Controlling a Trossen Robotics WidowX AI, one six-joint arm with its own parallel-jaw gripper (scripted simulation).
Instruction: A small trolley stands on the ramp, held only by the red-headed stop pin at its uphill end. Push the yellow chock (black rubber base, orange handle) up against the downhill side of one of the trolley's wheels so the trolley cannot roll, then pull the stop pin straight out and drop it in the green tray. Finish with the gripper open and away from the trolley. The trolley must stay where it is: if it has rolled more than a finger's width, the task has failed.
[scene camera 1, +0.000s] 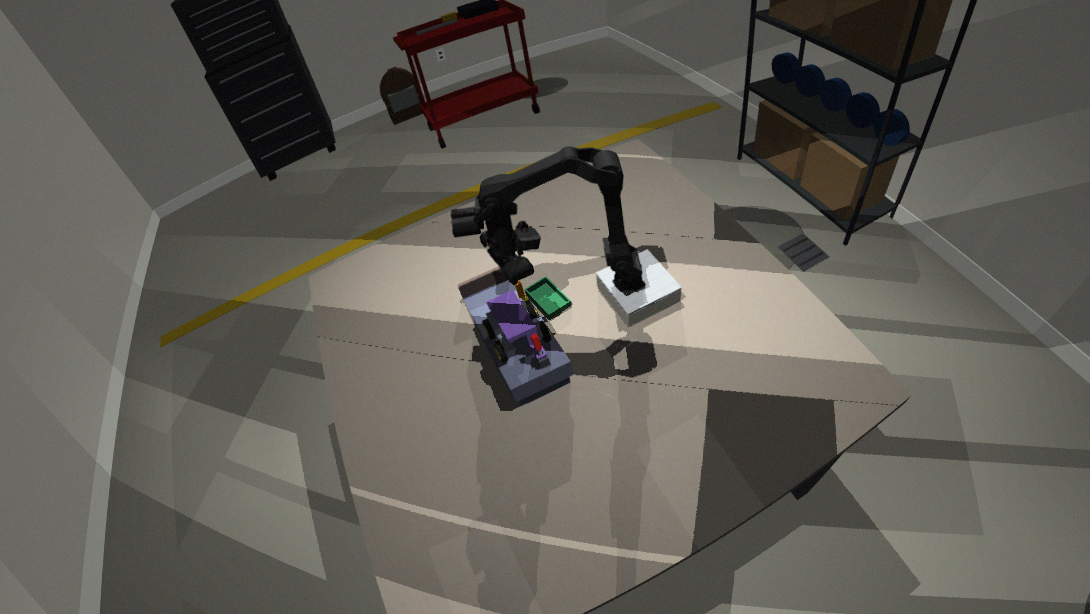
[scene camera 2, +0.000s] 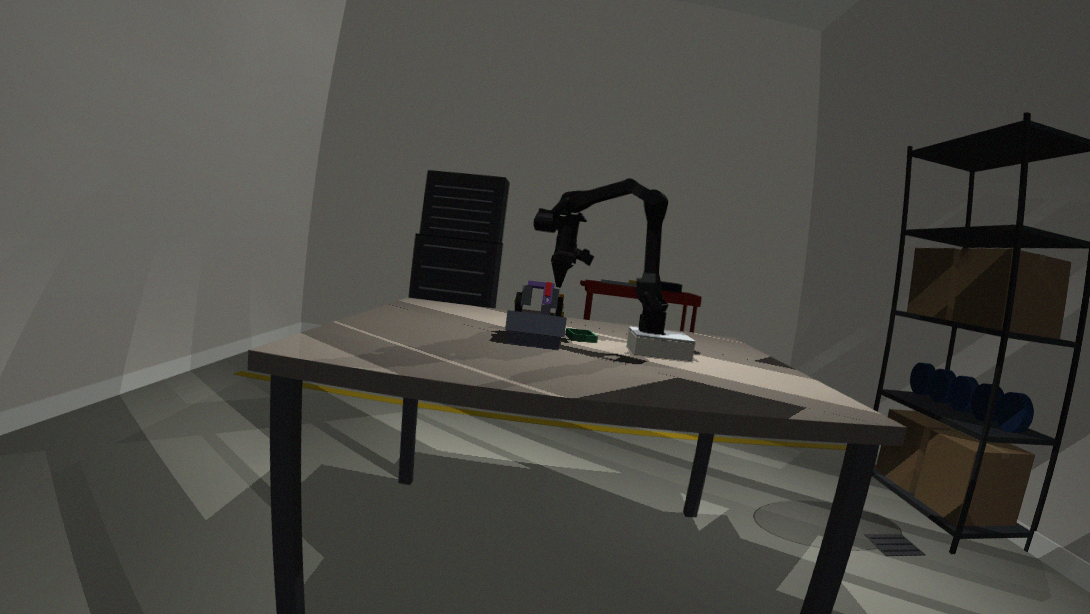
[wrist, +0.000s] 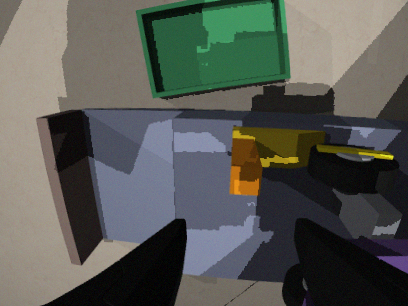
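Note:
My own gripper is visible to me at (scene camera 1: 511, 278), at (scene camera 2: 558, 287) and, in the wrist view, at (wrist: 240, 229). I also see a raised lip (wrist: 62, 137) and a yellow chock (wrist: 252, 148). There is a grey-blue ramp (wrist: 130, 151) here, and a grey-blue ramp (wrist: 238, 236) as well.

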